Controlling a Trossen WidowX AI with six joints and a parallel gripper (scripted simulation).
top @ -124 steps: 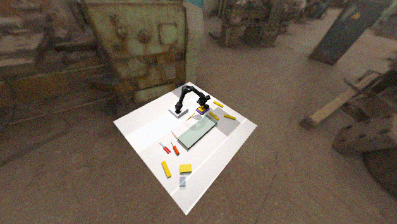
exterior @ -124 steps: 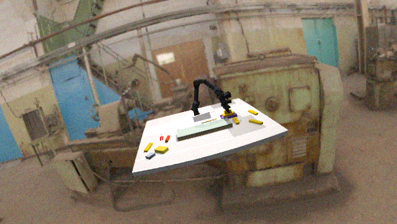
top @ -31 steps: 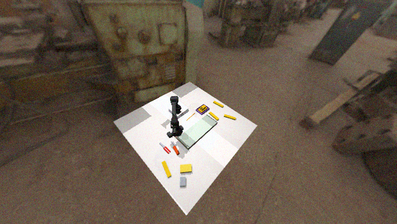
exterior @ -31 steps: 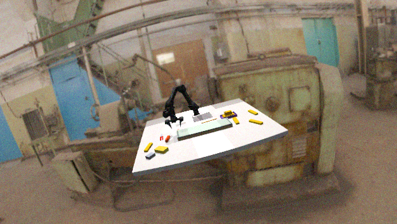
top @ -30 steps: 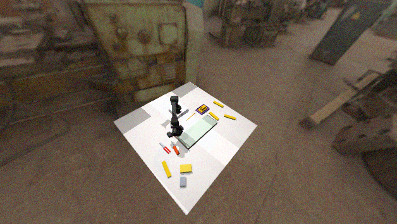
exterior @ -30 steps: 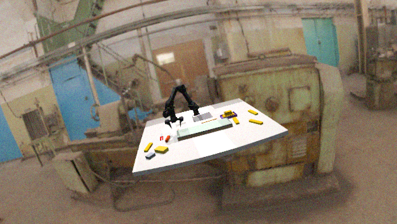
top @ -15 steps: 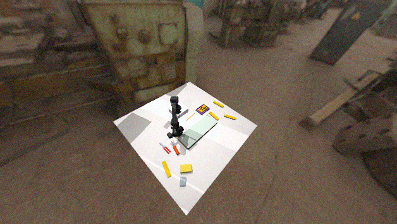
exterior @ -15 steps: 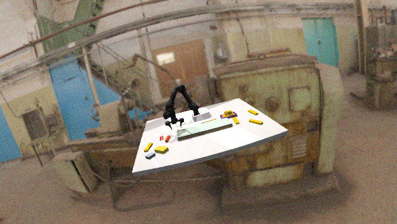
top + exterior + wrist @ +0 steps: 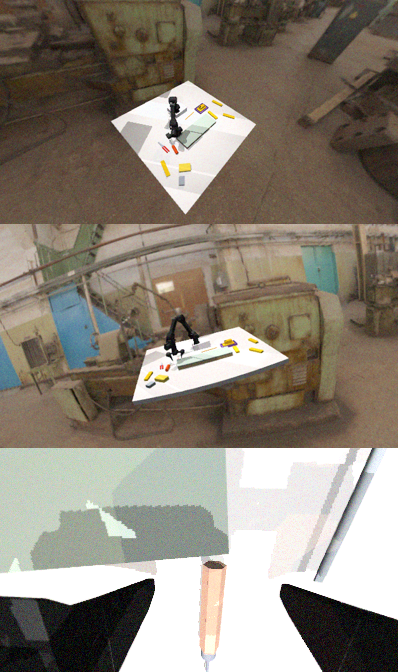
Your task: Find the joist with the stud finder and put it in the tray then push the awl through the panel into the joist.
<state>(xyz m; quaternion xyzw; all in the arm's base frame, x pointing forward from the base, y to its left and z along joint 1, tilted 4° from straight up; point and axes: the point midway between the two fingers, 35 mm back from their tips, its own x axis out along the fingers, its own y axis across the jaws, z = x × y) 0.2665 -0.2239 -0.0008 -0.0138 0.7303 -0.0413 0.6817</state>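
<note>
Right now the awl is 60 mm behind my gripper tip and 10 mm below it. The rest, counted from my gripper tip: yellow block (350 mm ahead, 130 mm to the right); thin pencil-like stick (140 mm behind, 340 mm to the left, 10 mm below); grey block (430 mm ahead, 220 mm to the right).
</note>
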